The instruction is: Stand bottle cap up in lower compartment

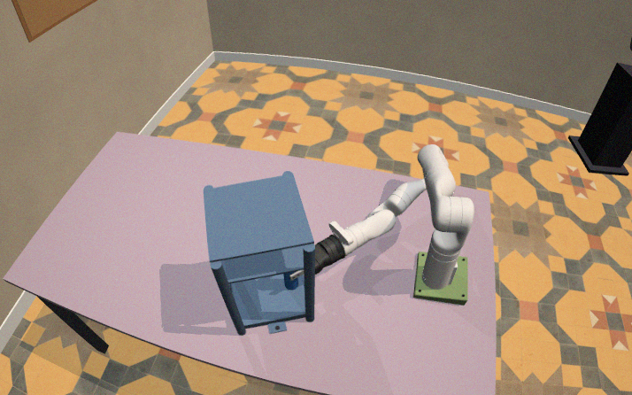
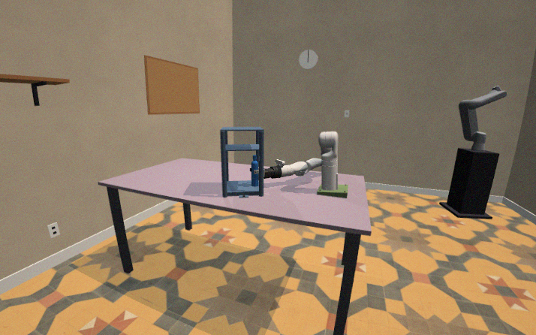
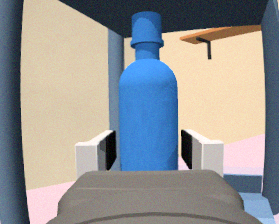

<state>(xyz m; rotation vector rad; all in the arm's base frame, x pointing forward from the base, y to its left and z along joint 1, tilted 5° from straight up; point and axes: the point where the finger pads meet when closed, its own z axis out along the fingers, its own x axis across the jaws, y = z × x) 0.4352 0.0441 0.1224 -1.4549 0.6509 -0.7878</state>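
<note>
The blue bottle lies 3 cm above my hand. The rest, counted from my hand: shelving unit (7 cm ahead, 2 cm to the left, 7 cm above).
</note>
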